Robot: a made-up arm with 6 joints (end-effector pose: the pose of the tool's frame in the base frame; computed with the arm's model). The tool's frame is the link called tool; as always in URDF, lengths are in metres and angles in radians. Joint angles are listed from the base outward.
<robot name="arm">
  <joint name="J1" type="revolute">
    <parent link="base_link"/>
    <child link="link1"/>
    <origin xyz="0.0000 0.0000 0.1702"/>
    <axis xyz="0 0 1"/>
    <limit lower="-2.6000" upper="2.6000"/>
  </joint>
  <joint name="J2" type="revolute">
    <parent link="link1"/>
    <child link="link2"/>
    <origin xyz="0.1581 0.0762 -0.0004"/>
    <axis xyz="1 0 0"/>
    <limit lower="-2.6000" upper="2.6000"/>
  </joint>
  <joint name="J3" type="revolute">
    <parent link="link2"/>
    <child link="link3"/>
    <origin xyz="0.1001 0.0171 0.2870"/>
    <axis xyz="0 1 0"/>
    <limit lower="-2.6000" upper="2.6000"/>
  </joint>
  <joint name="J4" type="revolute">
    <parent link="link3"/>
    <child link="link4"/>
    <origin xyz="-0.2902 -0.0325 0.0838"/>
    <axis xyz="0 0 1"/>
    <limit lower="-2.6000" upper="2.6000"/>
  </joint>
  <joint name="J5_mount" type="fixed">
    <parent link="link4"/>
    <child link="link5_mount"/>
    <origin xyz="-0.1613 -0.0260 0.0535"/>
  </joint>
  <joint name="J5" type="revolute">
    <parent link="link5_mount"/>
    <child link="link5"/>
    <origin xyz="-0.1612 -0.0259 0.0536"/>
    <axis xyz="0 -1 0"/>
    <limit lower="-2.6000" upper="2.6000"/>
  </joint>
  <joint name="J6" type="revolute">
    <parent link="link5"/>
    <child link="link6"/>
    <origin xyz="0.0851 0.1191 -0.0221"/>
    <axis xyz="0 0 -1"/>
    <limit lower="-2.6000" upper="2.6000"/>
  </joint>
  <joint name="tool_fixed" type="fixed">
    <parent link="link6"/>
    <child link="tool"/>
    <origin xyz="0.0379 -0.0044 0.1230"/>
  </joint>
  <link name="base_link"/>
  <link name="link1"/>
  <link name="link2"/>
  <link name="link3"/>
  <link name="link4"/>
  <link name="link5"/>
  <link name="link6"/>
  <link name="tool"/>
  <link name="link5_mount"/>
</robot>
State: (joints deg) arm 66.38 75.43 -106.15 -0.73 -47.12 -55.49
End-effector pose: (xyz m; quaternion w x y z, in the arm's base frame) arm -0.1863 0.3162 0.1978 0.5970 0.5717 -0.3361 0.4514
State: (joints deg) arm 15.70 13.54 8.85 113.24 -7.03 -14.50
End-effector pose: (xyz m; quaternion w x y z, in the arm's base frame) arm 0.0954 -0.2598 0.7054 0.3026 0.0776 -0.0221 0.9497
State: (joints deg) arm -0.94 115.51 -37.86 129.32 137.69 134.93
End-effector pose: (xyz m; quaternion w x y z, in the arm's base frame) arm 0.1224 -0.1040 -0.3325 0.2638 -0.8128 -0.0710 -0.5145
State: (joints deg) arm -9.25 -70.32 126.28 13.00 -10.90 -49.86
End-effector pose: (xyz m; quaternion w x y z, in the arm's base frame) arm 0.8541 0.4549 0.3180 0.4974 0.2766 0.7526 -0.3312
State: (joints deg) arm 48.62 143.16 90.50 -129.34 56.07 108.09
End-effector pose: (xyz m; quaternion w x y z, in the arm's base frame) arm 0.6065 0.2161 0.0655 0.8441 -0.2577 0.1697 -0.4384
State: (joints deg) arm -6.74 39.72 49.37 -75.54 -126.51 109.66
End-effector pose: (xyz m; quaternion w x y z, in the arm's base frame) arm 0.0902 -0.1050 0.7904 0.2090 0.4786 -0.8528 0.0084
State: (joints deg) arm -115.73 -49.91 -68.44 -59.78 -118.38 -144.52
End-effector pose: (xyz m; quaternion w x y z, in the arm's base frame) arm 0.2000 -0.1478 -0.0241 0.9252 0.1863 -0.3132 0.1058
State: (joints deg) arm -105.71 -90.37 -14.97 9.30 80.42 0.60
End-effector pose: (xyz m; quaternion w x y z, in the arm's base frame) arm 0.6177 0.3453 0.1858 0.7591 -0.6446 0.0668 -0.0609
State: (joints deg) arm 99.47 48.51 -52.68 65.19 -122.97 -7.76
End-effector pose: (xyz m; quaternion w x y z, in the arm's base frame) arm 0.0515 -0.0508 -0.0773 0.3284 -0.4560 0.1530 0.8129
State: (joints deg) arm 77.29 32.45 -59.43 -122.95 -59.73 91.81
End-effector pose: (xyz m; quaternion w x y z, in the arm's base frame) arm -0.0526 0.0407 0.4416 0.1909 -0.0432 0.8689 -0.4546
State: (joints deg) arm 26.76 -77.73 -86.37 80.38 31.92 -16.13
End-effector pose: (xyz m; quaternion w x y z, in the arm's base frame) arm -0.0618 -0.1182 0.4136 0.2023 0.4597 0.1940 -0.8427
